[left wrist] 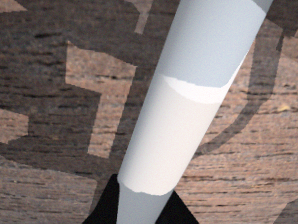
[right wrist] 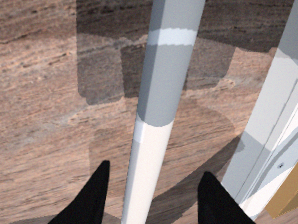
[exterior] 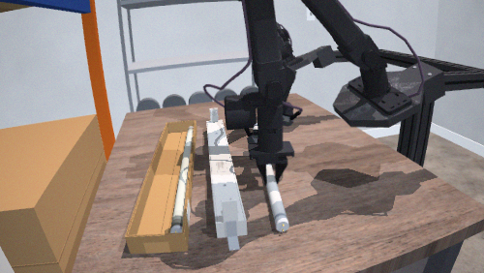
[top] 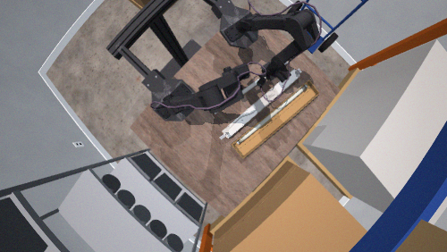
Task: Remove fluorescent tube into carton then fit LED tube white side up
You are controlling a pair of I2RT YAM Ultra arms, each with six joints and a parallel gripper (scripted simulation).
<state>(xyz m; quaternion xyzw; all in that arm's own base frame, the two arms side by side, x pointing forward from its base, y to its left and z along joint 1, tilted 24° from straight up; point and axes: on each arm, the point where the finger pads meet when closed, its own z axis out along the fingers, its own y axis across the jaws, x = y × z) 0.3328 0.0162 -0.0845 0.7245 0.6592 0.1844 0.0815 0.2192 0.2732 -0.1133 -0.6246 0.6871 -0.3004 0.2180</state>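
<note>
The grey light fixture lies 17 cm ahead of my right hand, 7 cm to the left of it and 1 cm below it. Also, from my right hand: old fluorescent tube 26 cm ahead, 7 cm to the left, 5 cm below; then LED tube 11 cm to the left, 6 cm below, 5 cm ahead; then carton 30 cm ahead, 6 cm to the left, 5 cm below.
My left gripper is now 30 mm past the LED tube and 120 mm to the left of it. Round my left hand: old fluorescent tube 190 mm ahead, 160 mm to the right; carton 230 mm ahead, 170 mm to the right, 10 mm above; grey light fixture 90 mm ahead, 160 mm to the right, 40 mm above.
</note>
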